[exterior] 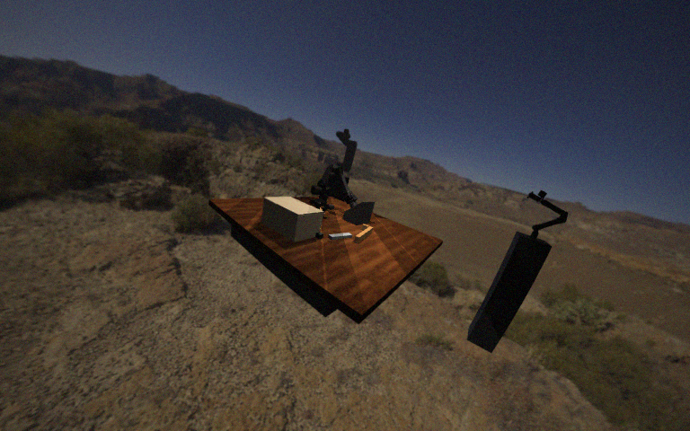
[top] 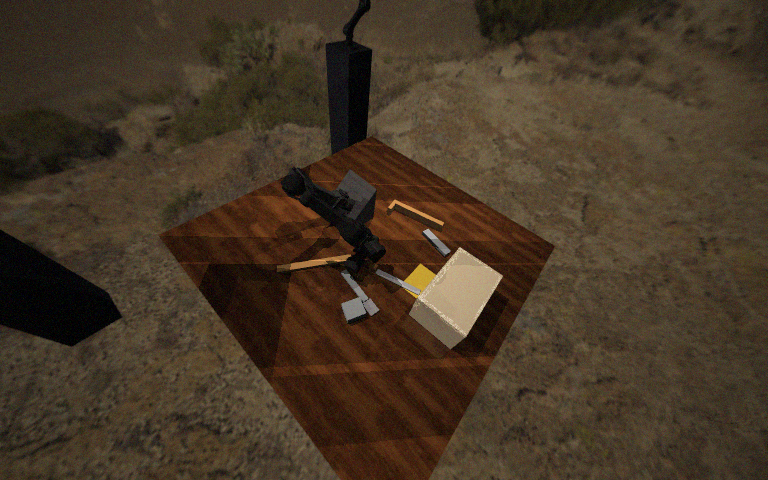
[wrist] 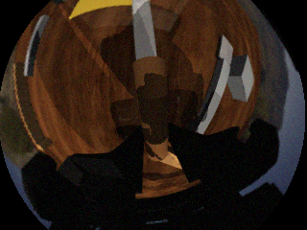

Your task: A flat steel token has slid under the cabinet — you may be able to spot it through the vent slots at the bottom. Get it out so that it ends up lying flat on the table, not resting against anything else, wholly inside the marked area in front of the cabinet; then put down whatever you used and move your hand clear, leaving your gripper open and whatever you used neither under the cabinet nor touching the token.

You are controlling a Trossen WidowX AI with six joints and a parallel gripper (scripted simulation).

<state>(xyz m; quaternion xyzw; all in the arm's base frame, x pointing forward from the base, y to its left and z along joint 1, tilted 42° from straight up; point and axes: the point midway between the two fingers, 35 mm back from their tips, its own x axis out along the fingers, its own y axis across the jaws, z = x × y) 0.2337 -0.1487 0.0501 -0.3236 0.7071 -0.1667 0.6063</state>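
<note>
Now: the grey scraper 110 mm to the right of my gripper tip and 110 mm ahead of it. The rest, counted from my gripper tip: wooden stick 140 mm to the right, 130 mm behind; then grey block 170 mm to the right, 130 mm ahead, 10 mm above; then grey bar 340 mm to the left, 170 mm ahead.
</note>
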